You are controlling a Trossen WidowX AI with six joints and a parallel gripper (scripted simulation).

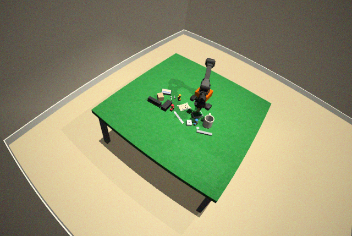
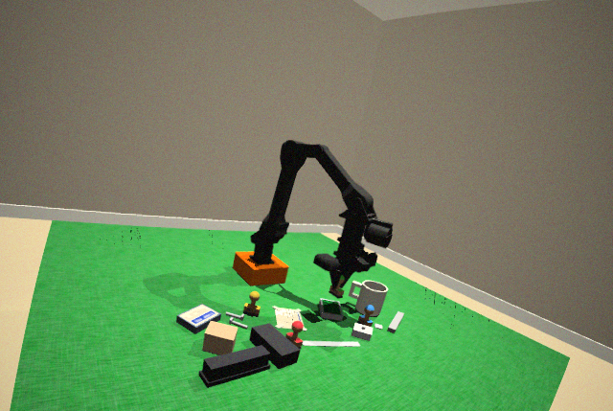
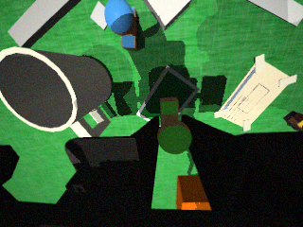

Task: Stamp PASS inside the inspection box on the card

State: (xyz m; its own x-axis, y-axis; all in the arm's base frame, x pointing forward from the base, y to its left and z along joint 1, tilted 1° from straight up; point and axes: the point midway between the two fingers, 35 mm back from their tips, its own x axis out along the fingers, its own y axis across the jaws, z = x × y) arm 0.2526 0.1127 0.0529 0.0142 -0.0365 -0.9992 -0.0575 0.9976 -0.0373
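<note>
Right now the grey-framed ink pad is 7 cm below my gripper tip. From my gripper tip the other things lie so: blue-knobbed stamp: 9 cm ahead, 6 cm below, 5 cm to the left; green-knobbed PASS stamp: right at my gripper tip; mug: 12 cm to the left, 4 cm below, 1 cm ahead.
</note>
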